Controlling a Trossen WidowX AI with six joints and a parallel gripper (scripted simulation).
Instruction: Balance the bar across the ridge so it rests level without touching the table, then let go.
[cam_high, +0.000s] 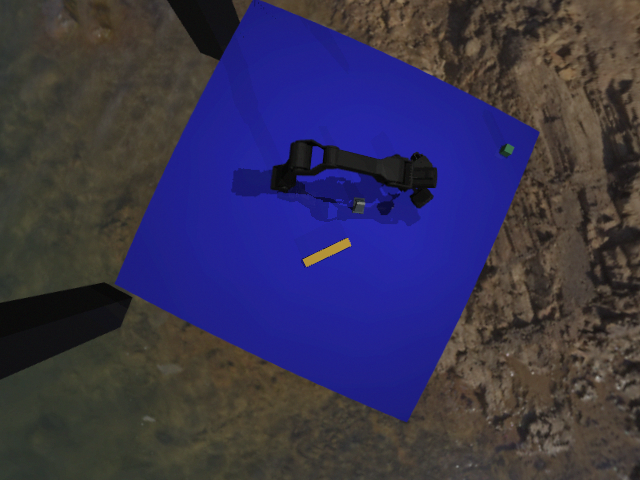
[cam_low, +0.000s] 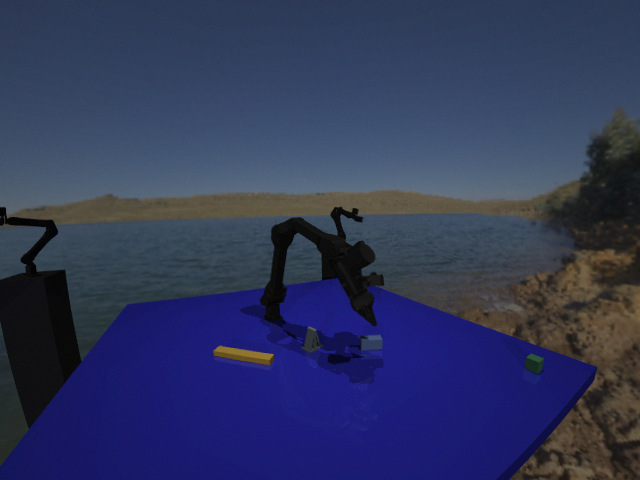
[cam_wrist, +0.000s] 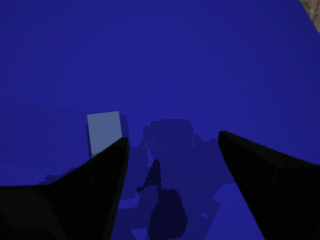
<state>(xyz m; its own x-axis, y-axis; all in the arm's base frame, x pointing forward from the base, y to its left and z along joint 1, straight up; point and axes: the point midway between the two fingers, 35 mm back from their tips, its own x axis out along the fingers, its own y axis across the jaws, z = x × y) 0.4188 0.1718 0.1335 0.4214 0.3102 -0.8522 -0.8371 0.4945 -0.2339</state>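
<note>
The yellow bar is 17 cm behind my gripper tip, 35 cm to the right of it and 10 cm below it. From my gripper tip the other things lie so: light blue block 4 cm behind, 2 cm to the left, 9 cm below; then small green cube 31 cm ahead, 32 cm to the left, 9 cm below.
</note>
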